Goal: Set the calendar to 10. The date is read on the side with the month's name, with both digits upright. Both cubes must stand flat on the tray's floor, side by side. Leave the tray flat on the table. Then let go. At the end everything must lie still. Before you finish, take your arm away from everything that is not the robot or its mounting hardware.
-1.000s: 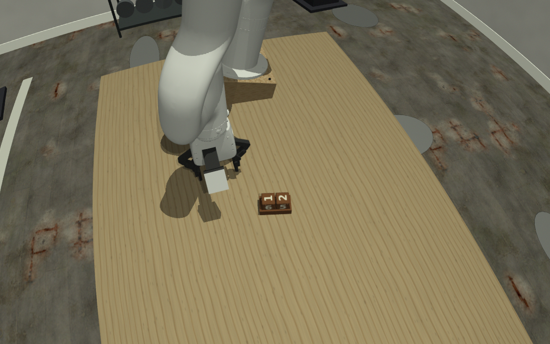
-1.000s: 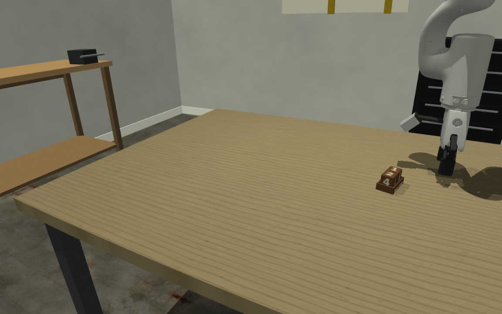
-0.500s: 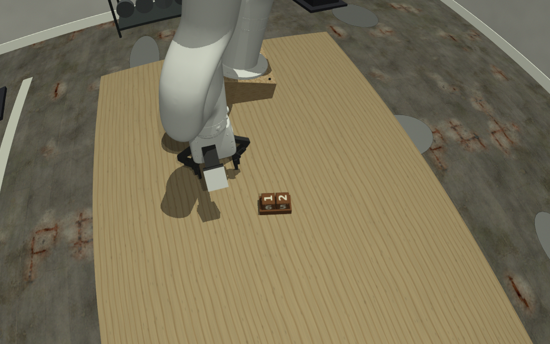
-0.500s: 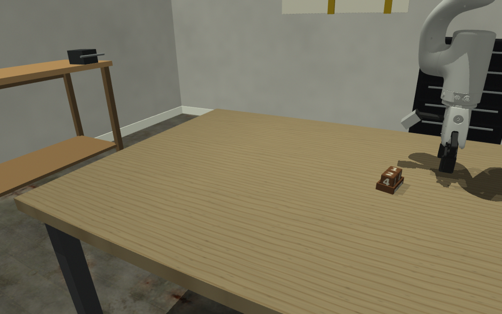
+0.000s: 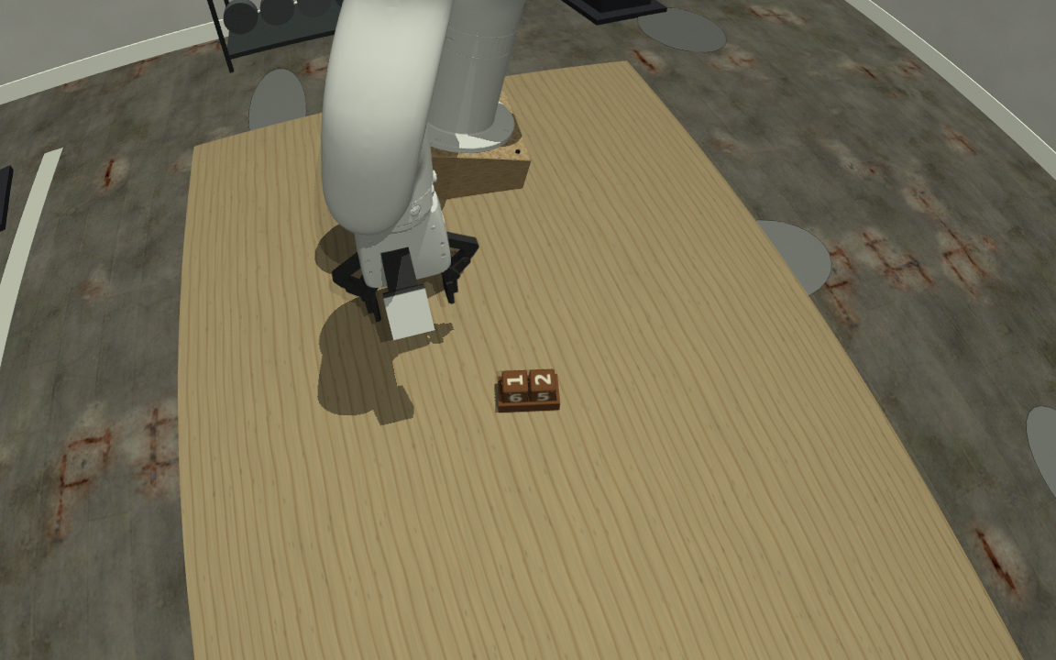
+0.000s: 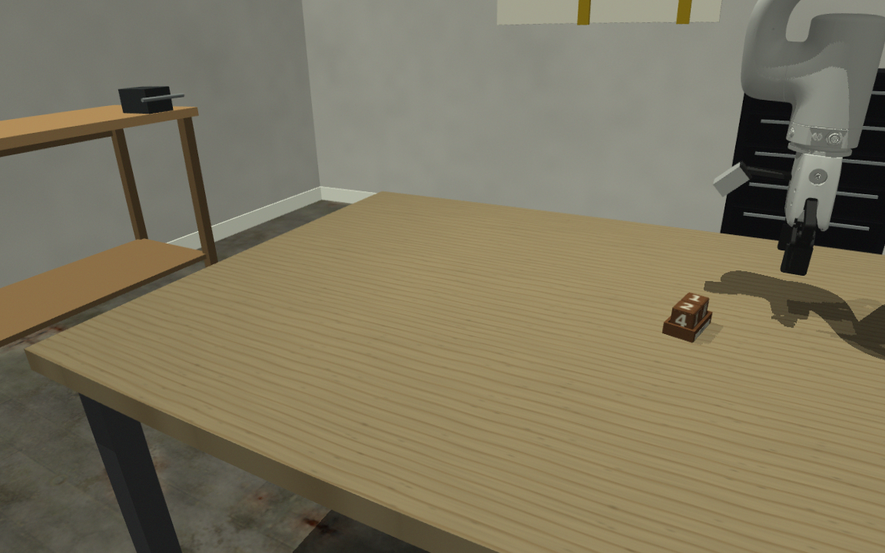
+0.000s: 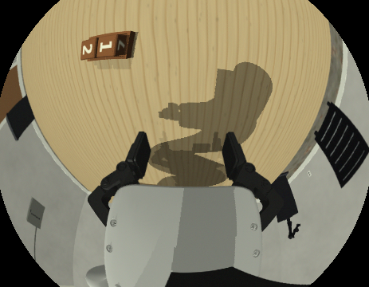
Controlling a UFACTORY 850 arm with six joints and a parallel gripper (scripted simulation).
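Right now the small brown tray is 140 mm ahead of my hand, 90 mm to the left of it and 80 mm below it.
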